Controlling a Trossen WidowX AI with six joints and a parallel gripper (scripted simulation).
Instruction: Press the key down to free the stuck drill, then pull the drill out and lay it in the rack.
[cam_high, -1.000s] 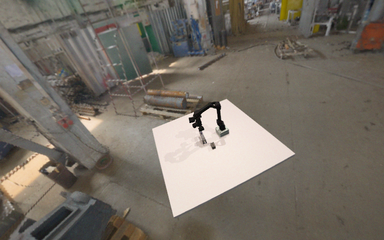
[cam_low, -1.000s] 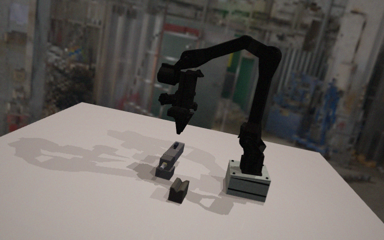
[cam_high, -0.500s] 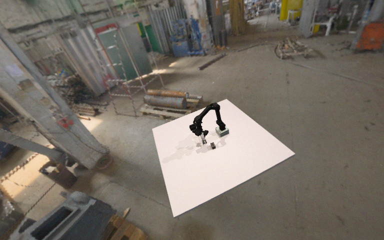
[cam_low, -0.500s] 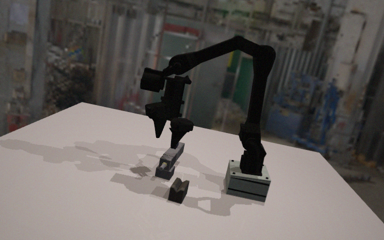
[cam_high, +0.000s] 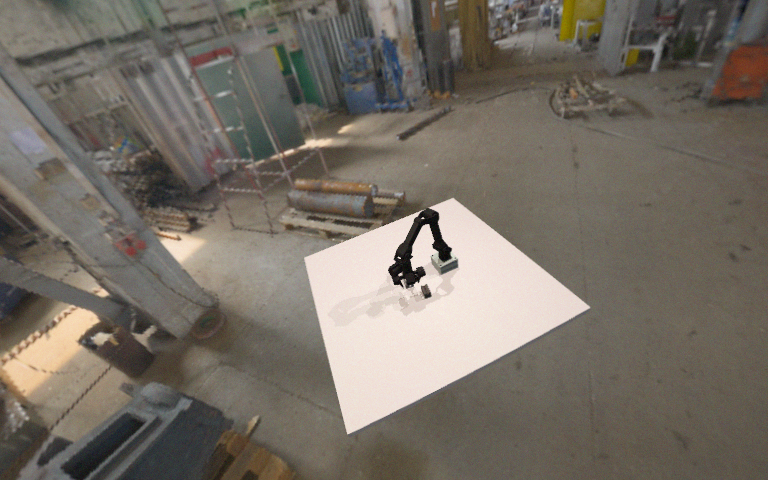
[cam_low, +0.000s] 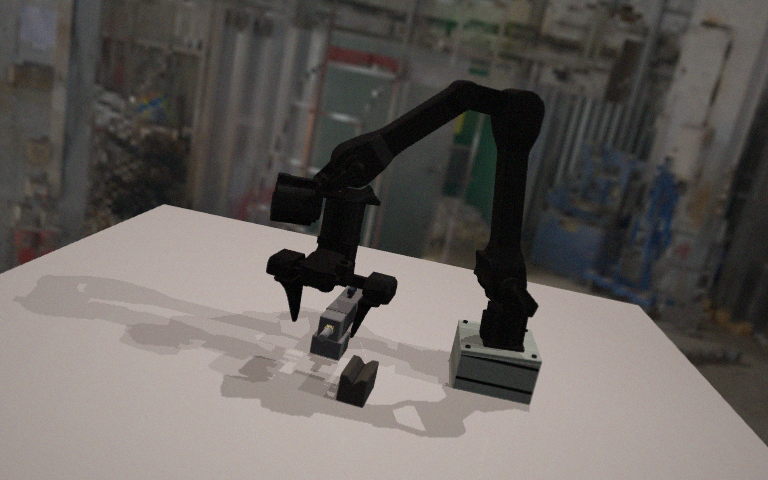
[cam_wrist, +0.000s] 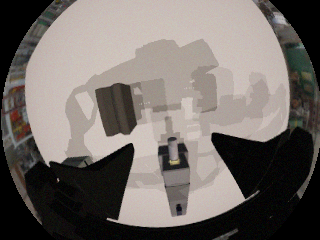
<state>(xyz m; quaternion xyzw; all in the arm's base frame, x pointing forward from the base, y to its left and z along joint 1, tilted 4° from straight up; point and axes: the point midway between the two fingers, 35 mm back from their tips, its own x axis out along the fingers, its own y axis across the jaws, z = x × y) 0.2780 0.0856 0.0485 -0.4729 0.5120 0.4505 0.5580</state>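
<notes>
Now: gripper tip 70 mm to the left of the drill, 20 mm above it and 10 mm past it. From my gripper tip the other things lie so: rack (70 mm behind, 50 mm to the left, 50 mm below).
</notes>
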